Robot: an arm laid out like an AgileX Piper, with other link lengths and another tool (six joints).
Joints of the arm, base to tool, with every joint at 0 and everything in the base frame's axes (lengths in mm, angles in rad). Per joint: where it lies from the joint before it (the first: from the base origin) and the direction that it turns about. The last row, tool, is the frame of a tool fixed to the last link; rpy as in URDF.
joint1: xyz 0 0 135.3 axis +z
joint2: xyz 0 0 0 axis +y
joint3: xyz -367.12 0 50.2 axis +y
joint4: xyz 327.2 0 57.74 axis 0.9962 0 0.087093
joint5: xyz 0 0 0 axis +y
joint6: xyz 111.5 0 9.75 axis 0.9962 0 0.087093
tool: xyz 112.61 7 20.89 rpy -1.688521 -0.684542 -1.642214
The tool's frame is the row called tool.
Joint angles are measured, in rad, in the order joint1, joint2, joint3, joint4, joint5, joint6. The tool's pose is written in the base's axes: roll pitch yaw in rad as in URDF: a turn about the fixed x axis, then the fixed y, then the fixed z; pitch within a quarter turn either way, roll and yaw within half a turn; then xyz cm. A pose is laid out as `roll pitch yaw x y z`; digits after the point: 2 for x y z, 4 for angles.
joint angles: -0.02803 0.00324 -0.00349 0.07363 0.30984 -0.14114
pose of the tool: -2.1008 -0.7309 -1.3725 18.30 0.77 20.51
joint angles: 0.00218 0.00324 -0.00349 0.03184 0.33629 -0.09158
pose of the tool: -2.1342 -0.7184 -1.3339 18.17 1.04 19.92
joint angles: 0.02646 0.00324 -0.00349 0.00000 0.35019 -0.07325
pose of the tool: -2.1568 -0.7287 -1.3019 18.09 1.26 19.59
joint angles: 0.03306 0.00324 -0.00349 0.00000 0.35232 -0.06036
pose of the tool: -2.1556 -0.7161 -1.2994 18.07 1.36 19.56
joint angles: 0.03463 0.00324 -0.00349 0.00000 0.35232 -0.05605
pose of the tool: -2.1543 -0.7121 -1.2999 18.07 1.39 19.56
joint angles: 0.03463 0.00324 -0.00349 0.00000 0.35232 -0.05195
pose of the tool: -2.1531 -0.7082 -1.3017 18.07 1.38 19.56
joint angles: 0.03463 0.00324 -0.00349 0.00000 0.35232 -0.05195
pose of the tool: -2.1531 -0.7082 -1.3017 18.07 1.38 19.56
